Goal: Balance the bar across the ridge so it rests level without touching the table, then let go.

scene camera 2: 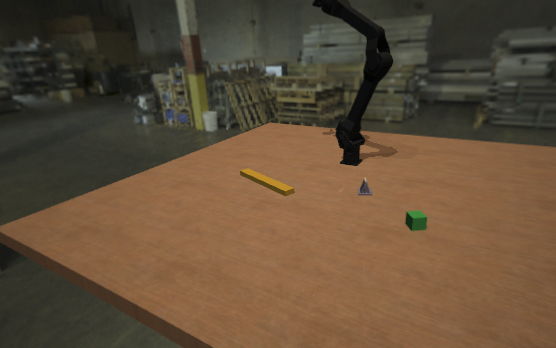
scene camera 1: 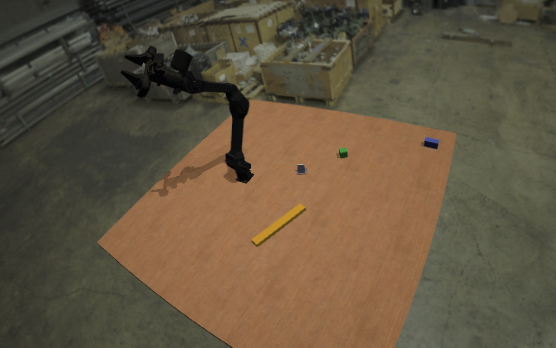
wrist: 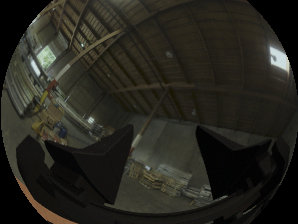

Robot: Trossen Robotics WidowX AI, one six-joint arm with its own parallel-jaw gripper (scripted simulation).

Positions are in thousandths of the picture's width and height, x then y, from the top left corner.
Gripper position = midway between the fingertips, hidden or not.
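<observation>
You can see my gripper in the wrist view (559, 578), and it's there in scene camera 1 (220, 182) as well. As for scene camera 2, my gripper is out of frame in that one.
</observation>
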